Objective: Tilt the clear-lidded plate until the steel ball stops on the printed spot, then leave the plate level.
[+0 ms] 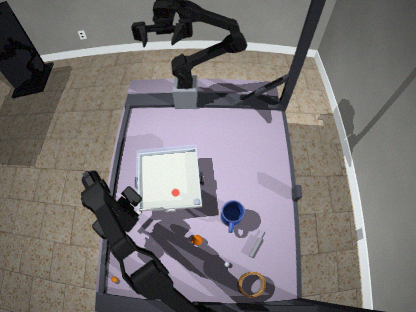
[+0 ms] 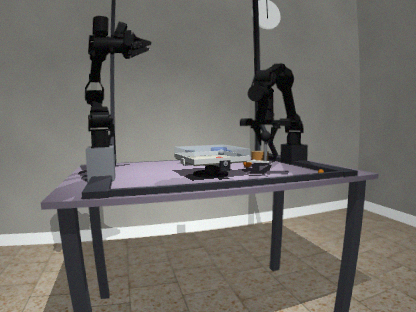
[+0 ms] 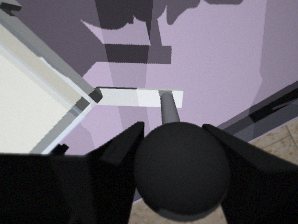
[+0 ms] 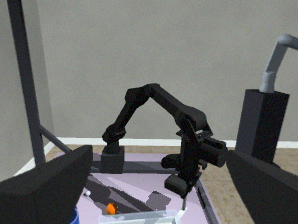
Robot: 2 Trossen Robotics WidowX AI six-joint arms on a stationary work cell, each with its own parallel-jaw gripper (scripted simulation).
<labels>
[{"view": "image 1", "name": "left gripper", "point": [124, 218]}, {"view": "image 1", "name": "right gripper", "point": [157, 45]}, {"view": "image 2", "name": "left gripper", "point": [265, 145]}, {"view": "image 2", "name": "right gripper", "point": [150, 46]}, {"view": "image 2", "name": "dark pivot base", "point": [211, 171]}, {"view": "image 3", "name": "left gripper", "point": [172, 129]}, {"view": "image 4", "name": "left gripper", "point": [185, 195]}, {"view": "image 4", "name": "right gripper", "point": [160, 154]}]
</labels>
